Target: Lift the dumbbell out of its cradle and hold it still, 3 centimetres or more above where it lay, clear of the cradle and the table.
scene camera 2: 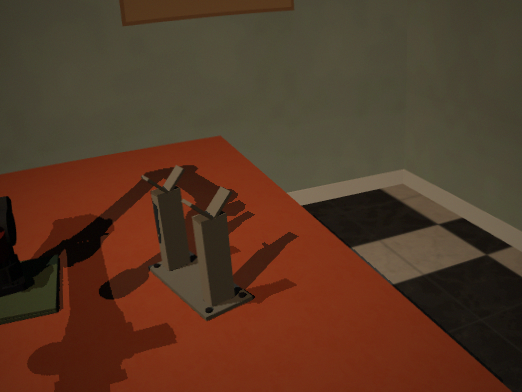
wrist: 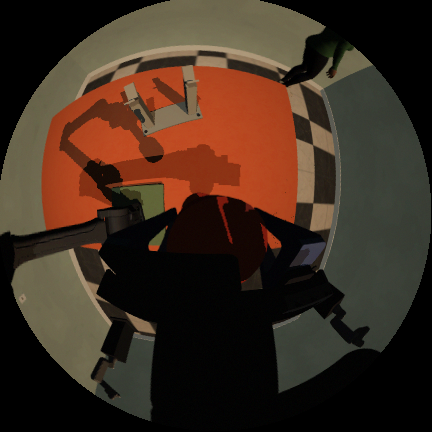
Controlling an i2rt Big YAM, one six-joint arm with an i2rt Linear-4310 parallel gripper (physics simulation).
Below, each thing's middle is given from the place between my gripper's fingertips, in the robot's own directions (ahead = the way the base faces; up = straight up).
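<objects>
The cradle (scene camera 2: 205,282) is well below my hand, well ahead of it and slightly to the left of it.
</objects>
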